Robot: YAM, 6 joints.
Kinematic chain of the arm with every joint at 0, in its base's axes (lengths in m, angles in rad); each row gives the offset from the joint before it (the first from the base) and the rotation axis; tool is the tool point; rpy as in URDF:
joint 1: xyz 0 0 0.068 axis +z
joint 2: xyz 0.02 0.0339 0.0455 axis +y
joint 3: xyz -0.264 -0.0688 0 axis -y
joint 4: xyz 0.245 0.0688 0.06 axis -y
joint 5: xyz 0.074 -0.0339 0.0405 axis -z
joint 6: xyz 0.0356 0 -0.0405 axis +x
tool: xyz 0 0 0 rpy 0 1.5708 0
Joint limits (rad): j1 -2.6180..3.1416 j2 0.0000..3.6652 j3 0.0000..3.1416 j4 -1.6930..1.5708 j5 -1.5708..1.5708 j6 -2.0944..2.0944
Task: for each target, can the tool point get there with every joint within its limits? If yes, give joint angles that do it. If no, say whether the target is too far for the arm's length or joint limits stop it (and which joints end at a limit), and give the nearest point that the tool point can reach.
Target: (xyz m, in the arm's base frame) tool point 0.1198 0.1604 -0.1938
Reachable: yes | joints 1.0219 3.0416 0.8158 0.8315 0.5474 -1.7053
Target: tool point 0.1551 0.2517 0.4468
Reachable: yes | joints 0.9421 1.3154 1.2097 0.5543 -0.6866 0.1375
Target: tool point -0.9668 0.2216 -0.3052
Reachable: no: too far | nearest point -0.5797 0.1329 -0.1341 | short by 0.432 m
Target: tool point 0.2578 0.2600 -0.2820
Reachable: yes | joints 0.7659 3.3147 1.7180 0.3285 -0.2483 0.4454
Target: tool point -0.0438 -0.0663 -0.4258
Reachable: no: joint limits stop it (at a limit: joint 2) | nearest point -0.0605 -0.0916 -0.3527 | short by 0.079 m
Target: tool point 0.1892 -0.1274 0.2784
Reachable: yes | joints -0.7254 1.0425 0.5972 0.3183 -1.0099 0.0600
